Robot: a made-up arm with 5 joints. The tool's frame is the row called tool.
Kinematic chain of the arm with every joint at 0, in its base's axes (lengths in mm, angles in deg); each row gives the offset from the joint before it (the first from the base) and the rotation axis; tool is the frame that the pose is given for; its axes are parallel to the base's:
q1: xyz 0 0 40 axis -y
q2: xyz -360 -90 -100 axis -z
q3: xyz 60 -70 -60 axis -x
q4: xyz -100 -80 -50 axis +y
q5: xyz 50 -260 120 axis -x
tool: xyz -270 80 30
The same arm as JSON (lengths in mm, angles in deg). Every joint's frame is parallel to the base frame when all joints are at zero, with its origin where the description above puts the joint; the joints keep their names.
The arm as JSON. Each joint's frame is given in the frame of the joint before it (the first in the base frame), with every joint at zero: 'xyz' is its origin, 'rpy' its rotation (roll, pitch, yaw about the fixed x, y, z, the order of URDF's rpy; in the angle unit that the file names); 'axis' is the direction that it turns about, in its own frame. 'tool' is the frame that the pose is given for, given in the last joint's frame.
{
  "units": {
    "length": "mm",
    "angle": "deg"
  },
  "joints": [
    {
      "name": "q1",
      "type": "revolute",
      "origin": {
        "xyz": [
          0.0,
          0.0,
          40.0
        ],
        "rpy": [
          0.0,
          0.0,
          0.0
        ]
      },
      "axis": "-y"
    },
    {
      "name": "q2",
      "type": "revolute",
      "origin": {
        "xyz": [
          -360.0,
          -90.0,
          -100.0
        ],
        "rpy": [
          0.0,
          0.0,
          0.0
        ]
      },
      "axis": "-z"
    },
    {
      "name": "q3",
      "type": "revolute",
      "origin": {
        "xyz": [
          60.0,
          -70.0,
          -60.0
        ],
        "rpy": [
          0.0,
          0.0,
          0.0
        ]
      },
      "axis": "-x"
    },
    {
      "name": "q4",
      "type": "revolute",
      "origin": {
        "xyz": [
          -100.0,
          -80.0,
          -50.0
        ],
        "rpy": [
          0.0,
          0.0,
          0.0
        ]
      },
      "axis": "+y"
    },
    {
      "name": "q5",
      "type": "revolute",
      "origin": {
        "xyz": [
          50.0,
          -260.0,
          120.0
        ],
        "rpy": [
          0.0,
          0.0,
          0.0
        ]
      },
      "axis": "-x"
    }
  ],
  "tool": {
    "origin": {
      "xyz": [
        -270.0,
        80.0,
        30.0
      ],
      "rpy": [
        0.0,
        0.0,
        0.0
      ]
    }
  }
}

